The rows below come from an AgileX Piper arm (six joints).
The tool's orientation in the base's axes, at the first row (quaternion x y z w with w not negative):
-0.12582, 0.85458, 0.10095, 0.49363
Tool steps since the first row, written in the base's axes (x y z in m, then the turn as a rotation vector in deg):
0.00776, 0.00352, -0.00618, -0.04, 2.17, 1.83
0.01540, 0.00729, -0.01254, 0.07, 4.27, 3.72
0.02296, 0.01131, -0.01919, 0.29, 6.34, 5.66
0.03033, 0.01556, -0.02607, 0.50, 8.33, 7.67
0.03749, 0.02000, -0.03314, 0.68, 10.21, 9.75
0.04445, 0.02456, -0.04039, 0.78, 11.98, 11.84
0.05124, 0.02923, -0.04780, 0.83, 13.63, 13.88
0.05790, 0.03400, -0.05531, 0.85, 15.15, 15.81
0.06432, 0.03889, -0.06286, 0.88, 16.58, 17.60
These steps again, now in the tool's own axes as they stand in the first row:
0.00123, 0.00060, 0.01044, -1.82, 2.16, -0.29
0.00265, 0.00146, 0.02094, -3.76, 4.21, -0.51
0.00433, 0.00257, 0.03159, -5.79, 6.19, -0.67
0.00627, 0.00395, 0.04227, -7.87, 8.11, -0.89
0.00846, 0.00556, 0.05293, -9.98, 9.94, -1.21
0.01089, 0.00734, 0.06354, -12.05, 11.68, -1.64
0.01352, 0.00927, 0.07413, -14.03, 13.33, -2.11
0.01630, 0.01134, 0.08470, -15.90, 14.86, -2.59
0.01921, 0.01359, 0.09512, -17.63, 16.29, -3.02

